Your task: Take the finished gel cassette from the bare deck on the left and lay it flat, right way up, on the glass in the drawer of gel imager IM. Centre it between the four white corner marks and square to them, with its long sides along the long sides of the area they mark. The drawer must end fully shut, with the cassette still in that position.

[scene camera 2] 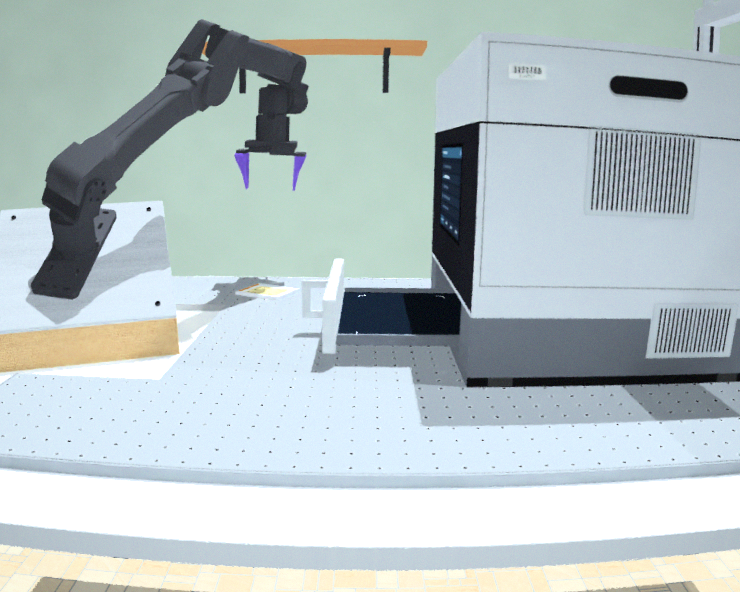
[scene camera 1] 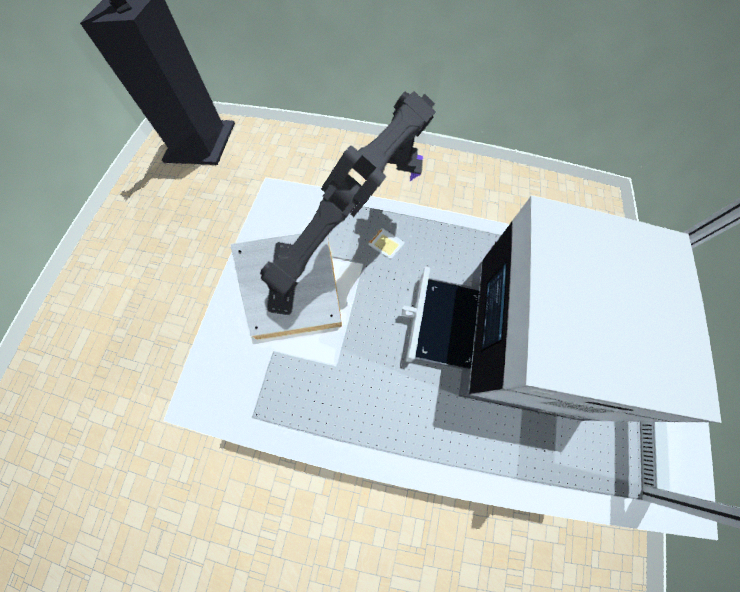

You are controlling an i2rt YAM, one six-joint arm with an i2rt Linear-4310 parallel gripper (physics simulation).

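Note:
The gel cassette, a small pale plate with a yellow patch and an orange-brown edge, lies flat on the perforated deck between the arm's base and the imager. The drawer of the gel imager is pulled out; its dark glass shows white corner marks and bears no cassette. The drawer front stands upright with a handle. My gripper has purple fingertips, is open with empty fingers pointing down, and hangs high above the deck, apart from the cassette.
The arm's base stands on a raised grey board at the left. The tall imager housing rises right of the drawer. A dark pillar stands on the floor at the back left. An orange shelf shows behind the arm in scene camera 2.

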